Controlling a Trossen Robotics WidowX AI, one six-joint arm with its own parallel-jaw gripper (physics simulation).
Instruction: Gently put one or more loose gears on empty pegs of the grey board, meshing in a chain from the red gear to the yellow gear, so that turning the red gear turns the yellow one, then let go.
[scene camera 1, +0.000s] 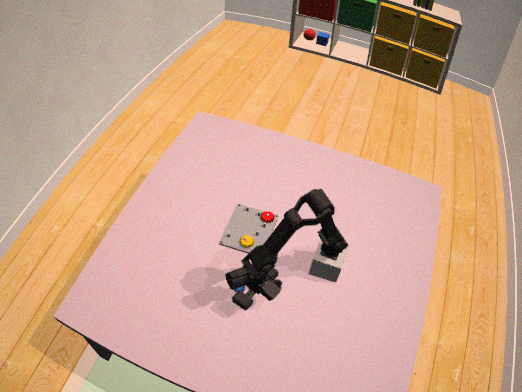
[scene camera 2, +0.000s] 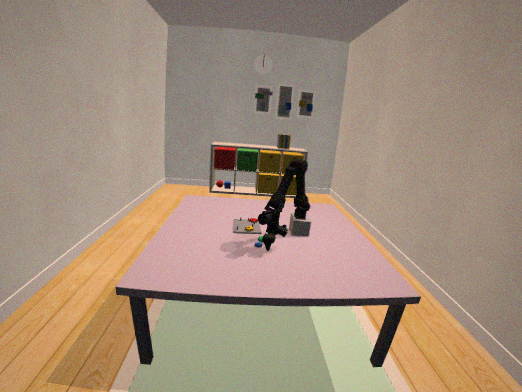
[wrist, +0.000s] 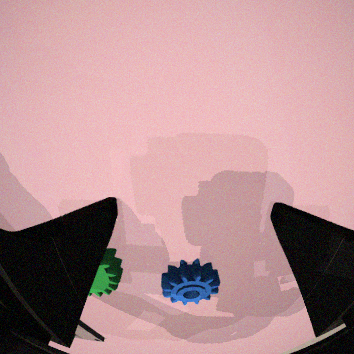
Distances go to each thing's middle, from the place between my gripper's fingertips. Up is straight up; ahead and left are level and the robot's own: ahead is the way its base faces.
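Counted from my hand: grey board (scene camera 1: 242, 223) 27 cm to the right and 13 cm ahead; green gear (wrist: 108, 274) 9 cm to the right and 3 cm ahead. With respect to the blue gear (wrist: 189, 282), my hand is 1 cm to the left of it and 6 cm short of it.
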